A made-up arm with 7 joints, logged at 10 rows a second.
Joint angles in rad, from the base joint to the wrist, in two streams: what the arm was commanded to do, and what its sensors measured. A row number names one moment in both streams.
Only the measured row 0 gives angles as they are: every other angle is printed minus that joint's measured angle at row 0.
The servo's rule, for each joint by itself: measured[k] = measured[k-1] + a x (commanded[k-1-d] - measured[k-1]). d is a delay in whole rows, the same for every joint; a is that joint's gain. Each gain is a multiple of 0.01, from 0.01 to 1. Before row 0 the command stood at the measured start. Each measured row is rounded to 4 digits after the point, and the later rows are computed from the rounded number. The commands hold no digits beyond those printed.
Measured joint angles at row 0: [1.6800 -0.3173 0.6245 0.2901 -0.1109 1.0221 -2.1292]
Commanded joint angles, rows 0 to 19: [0.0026 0.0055 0.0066 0.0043 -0.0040 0.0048 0.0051]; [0.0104 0.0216 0.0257 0.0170 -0.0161 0.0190 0.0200]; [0.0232 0.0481 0.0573 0.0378 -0.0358 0.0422 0.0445]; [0.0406 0.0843 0.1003 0.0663 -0.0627 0.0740 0.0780]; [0.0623 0.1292 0.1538 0.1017 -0.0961 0.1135 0.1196]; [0.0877 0.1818 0.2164 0.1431 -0.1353 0.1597 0.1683]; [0.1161 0.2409 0.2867 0.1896 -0.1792 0.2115 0.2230]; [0.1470 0.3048 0.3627 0.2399 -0.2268 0.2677 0.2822]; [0.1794 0.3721 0.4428 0.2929 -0.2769 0.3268 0.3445]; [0.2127 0.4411 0.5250 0.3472 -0.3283 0.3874 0.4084]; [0.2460 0.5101 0.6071 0.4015 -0.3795 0.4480 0.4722]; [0.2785 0.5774 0.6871 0.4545 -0.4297 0.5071 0.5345]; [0.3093 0.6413 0.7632 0.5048 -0.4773 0.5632 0.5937]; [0.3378 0.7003 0.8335 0.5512 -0.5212 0.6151 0.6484]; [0.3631 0.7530 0.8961 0.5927 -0.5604 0.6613 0.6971]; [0.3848 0.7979 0.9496 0.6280 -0.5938 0.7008 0.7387]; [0.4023 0.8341 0.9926 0.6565 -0.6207 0.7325 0.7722]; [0.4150 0.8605 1.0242 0.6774 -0.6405 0.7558 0.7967]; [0.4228 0.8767 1.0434 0.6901 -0.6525 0.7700 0.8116]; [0.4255 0.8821 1.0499 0.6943 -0.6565 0.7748 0.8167]
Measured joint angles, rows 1 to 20: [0.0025 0.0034 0.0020 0.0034 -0.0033 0.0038 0.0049]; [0.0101 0.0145 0.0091 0.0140 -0.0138 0.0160 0.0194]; [0.0227 0.0350 0.0236 0.0326 -0.0318 0.0370 0.0435]; [0.0399 0.0651 0.0466 0.0589 -0.0571 0.0666 0.0766]; [0.0614 0.1042 0.0788 0.0923 -0.0891 0.1041 0.1179]; [0.0866 0.1515 0.1201 0.1319 -0.1270 0.1486 0.1663]; [0.1149 0.2060 0.1701 0.1769 -0.1698 0.1989 0.2207]; [0.1457 0.2663 0.2279 0.2260 -0.2165 0.2539 0.2797]; [0.1781 0.3308 0.2924 0.2782 -0.2660 0.3122 0.3419]; [0.2113 0.3981 0.3622 0.3320 -0.3171 0.3724 0.4057]; [0.2446 0.4664 0.4357 0.3862 -0.3683 0.4329 0.4695]; [0.2771 0.5341 0.5111 0.4395 -0.4186 0.4923 0.5319]; [0.3080 0.5995 0.5867 0.4904 -0.4667 0.5490 0.5912]; [0.3366 0.6610 0.6607 0.5378 -0.5114 0.6019 0.6461]; [0.3620 0.7171 0.7313 0.5806 -0.5516 0.6494 0.6951]; [0.3839 0.7664 0.7968 0.6176 -0.5862 0.6905 0.7370]; [0.4016 0.8077 0.8555 0.6479 -0.6145 0.7241 0.7708]; [0.4145 0.8399 0.9061 0.6709 -0.6358 0.7495 0.7957]; [0.4225 0.8623 0.9473 0.6859 -0.6495 0.7659 0.8110]; [0.4254 0.8744 0.9781 0.6925 -0.6552 0.7730 0.8165]
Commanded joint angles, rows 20 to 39: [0.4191 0.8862 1.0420 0.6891 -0.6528 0.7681 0.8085]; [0.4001 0.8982 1.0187 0.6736 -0.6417 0.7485 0.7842]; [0.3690 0.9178 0.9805 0.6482 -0.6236 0.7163 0.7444]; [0.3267 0.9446 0.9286 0.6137 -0.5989 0.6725 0.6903]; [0.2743 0.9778 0.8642 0.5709 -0.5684 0.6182 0.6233]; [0.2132 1.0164 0.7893 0.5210 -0.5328 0.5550 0.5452]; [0.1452 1.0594 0.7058 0.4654 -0.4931 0.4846 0.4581]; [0.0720 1.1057 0.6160 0.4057 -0.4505 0.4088 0.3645]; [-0.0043 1.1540 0.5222 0.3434 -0.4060 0.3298 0.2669]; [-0.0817 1.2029 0.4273 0.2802 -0.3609 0.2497 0.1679]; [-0.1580 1.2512 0.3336 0.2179 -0.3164 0.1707 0.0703]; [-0.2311 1.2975 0.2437 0.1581 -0.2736 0.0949 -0.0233]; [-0.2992 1.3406 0.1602 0.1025 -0.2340 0.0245 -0.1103]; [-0.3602 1.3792 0.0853 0.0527 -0.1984 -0.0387 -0.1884]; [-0.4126 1.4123 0.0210 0.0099 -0.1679 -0.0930 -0.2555]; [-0.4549 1.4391 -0.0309 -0.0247 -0.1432 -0.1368 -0.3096]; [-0.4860 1.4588 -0.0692 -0.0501 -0.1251 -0.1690 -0.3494]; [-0.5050 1.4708 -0.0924 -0.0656 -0.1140 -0.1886 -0.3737]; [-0.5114 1.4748 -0.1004 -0.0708 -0.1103 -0.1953 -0.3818]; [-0.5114 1.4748 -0.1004 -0.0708 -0.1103 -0.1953 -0.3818]
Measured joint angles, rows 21 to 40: [0.4194 0.8816 0.9973 0.6898 -0.6532 0.7691 0.8088]; [0.4009 0.8917 1.0037 0.6772 -0.6438 0.7526 0.7852]; [0.3703 0.9076 0.9967 0.6546 -0.6272 0.7236 0.7460]; [0.3284 0.9302 0.9763 0.6227 -0.6040 0.6827 0.6925]; [0.2765 0.9592 0.9427 0.5823 -0.5748 0.6311 0.6261]; [0.2157 0.9941 0.8967 0.5345 -0.5404 0.5702 0.5484]; [0.1480 1.0339 0.8394 0.4806 -0.5016 0.5017 0.4617]; [0.0750 1.0777 0.7724 0.4222 -0.4597 0.4274 0.3684]; [-0.0011 1.1242 0.6973 0.3607 -0.4157 0.3493 0.2710]; [-0.0785 1.1722 0.6163 0.2979 -0.3708 0.2696 0.1720]; [-0.1548 1.2204 0.5315 0.2355 -0.3262 0.1905 0.0744]; [-0.2280 1.2674 0.4452 0.1751 -0.2831 0.1140 -0.0194]; [-0.2964 1.3121 0.3597 0.1185 -0.2428 0.0424 -0.1067]; [-0.3576 1.3530 0.2774 0.0672 -0.2064 -0.0225 -0.1851]; [-0.4104 1.3892 0.2005 0.0225 -0.1748 -0.0789 -0.2527]; [-0.4531 1.4196 0.1311 -0.0143 -0.1489 -0.1252 -0.3073]; [-0.4847 1.4435 0.0710 -0.0422 -0.1294 -0.1602 -0.3477]; [-0.5042 1.4602 0.0220 -0.0605 -0.1168 -0.1829 -0.3727]; [-0.5111 1.4691 -0.0147 -0.0685 -0.1115 -0.1928 -0.3814]; [-0.5114 1.4726 -0.0404 -0.0703 -0.1105 -0.1948 -0.3818]
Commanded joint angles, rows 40 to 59: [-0.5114 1.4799 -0.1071 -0.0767 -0.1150 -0.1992 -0.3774]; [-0.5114 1.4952 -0.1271 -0.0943 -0.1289 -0.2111 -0.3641]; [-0.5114 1.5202 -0.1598 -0.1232 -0.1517 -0.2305 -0.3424]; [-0.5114 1.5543 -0.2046 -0.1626 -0.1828 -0.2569 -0.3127]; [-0.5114 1.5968 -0.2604 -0.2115 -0.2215 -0.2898 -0.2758]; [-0.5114 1.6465 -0.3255 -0.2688 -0.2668 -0.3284 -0.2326]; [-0.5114 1.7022 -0.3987 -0.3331 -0.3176 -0.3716 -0.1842]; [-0.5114 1.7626 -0.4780 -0.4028 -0.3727 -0.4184 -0.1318]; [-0.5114 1.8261 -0.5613 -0.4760 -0.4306 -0.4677 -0.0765]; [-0.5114 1.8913 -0.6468 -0.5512 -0.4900 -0.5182 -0.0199]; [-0.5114 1.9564 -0.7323 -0.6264 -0.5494 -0.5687 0.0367]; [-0.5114 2.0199 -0.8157 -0.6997 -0.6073 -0.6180 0.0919]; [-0.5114 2.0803 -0.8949 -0.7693 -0.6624 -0.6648 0.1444]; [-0.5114 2.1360 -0.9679 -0.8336 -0.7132 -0.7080 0.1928]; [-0.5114 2.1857 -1.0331 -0.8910 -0.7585 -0.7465 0.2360]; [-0.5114 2.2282 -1.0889 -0.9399 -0.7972 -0.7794 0.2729]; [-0.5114 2.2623 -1.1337 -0.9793 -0.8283 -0.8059 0.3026]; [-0.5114 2.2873 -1.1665 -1.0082 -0.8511 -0.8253 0.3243]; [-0.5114 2.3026 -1.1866 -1.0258 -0.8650 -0.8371 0.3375]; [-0.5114 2.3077 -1.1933 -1.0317 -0.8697 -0.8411 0.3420]
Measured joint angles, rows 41 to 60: [-0.5114 1.4771 -0.0604 -0.0753 -0.1142 -0.1983 -0.3776]; [-0.5114 1.4881 -0.0804 -0.0901 -0.1263 -0.2085 -0.3646]; [-0.5114 1.5077 -0.1042 -0.1159 -0.1471 -0.2261 -0.3433]; [-0.5114 1.5361 -0.1343 -0.1523 -0.1764 -0.2507 -0.3139]; [-0.5114 1.5731 -0.1721 -0.1985 -0.2134 -0.2820 -0.2773]; [-0.5114 1.6179 -0.2181 -0.2533 -0.2572 -0.3191 -0.2344]; [-0.5114 1.6693 -0.2723 -0.3155 -0.3067 -0.3611 -0.1862]; [-0.5114 1.7262 -0.3340 -0.3836 -0.3608 -0.4069 -0.1340]; [-0.5114 1.7871 -0.4022 -0.4557 -0.4180 -0.4555 -0.0788]; [-0.5114 1.8507 -0.4756 -0.5302 -0.4770 -0.5057 -0.0223]; [-0.5114 1.9152 -0.5526 -0.6052 -0.5364 -0.5561 0.0343]; [-0.5114 1.9791 -0.6315 -0.6789 -0.5945 -0.6056 0.0896]; [-0.5114 2.0408 -0.7105 -0.7494 -0.6502 -0.6530 0.1422]; [-0.5114 2.0989 -0.7877 -0.8151 -0.7019 -0.6970 0.1908]; [-0.5114 2.1518 -0.8613 -0.8743 -0.7483 -0.7366 0.2342]; [-0.5114 2.1984 -0.9296 -0.9255 -0.7884 -0.7708 0.2714]; [-0.5114 2.2374 -0.9908 -0.9675 -0.8211 -0.7989 0.3014]; [-0.5114 2.2678 -1.0435 -0.9992 -0.8457 -0.8200 0.3234]; [-0.5114 2.2890 -1.0864 -1.0199 -0.8615 -0.8337 0.3369]; [-0.5114 2.3004 -1.1185 -1.0291 -0.8682 -0.8396 0.3418]
